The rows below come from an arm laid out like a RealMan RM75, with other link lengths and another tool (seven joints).
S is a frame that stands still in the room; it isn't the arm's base.
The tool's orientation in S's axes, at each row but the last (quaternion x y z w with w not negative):
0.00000 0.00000 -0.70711 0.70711
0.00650 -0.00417 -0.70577 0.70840
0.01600 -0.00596 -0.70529 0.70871
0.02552 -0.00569 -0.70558 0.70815
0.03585 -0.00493 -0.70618 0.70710
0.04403 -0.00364 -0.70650 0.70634
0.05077 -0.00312 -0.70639 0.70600
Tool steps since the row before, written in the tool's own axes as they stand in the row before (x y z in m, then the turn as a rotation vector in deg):
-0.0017 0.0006 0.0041 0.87 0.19 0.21
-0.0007 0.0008 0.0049 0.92 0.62 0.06
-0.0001 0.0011 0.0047 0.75 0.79 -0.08
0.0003 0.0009 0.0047 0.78 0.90 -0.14
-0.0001 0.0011 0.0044 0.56 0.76 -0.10
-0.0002 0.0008 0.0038 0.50 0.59 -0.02
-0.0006 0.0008 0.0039 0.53 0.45 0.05
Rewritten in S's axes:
0.0006 0.0017 0.0041 0.19 -0.87 0.21
0.0007 0.0007 0.0049 0.62 -0.92 0.07
0.0010 0.0000 0.0047 0.80 -0.75 -0.07
0.0007 -0.0004 0.0047 0.91 -0.77 -0.12
0.0008 -0.0001 0.0045 0.77 -0.56 -0.08
0.0005 0.0000 0.0039 0.59 -0.50 -0.01
0.0005 0.0003 0.0040 0.45 -0.53 0.05

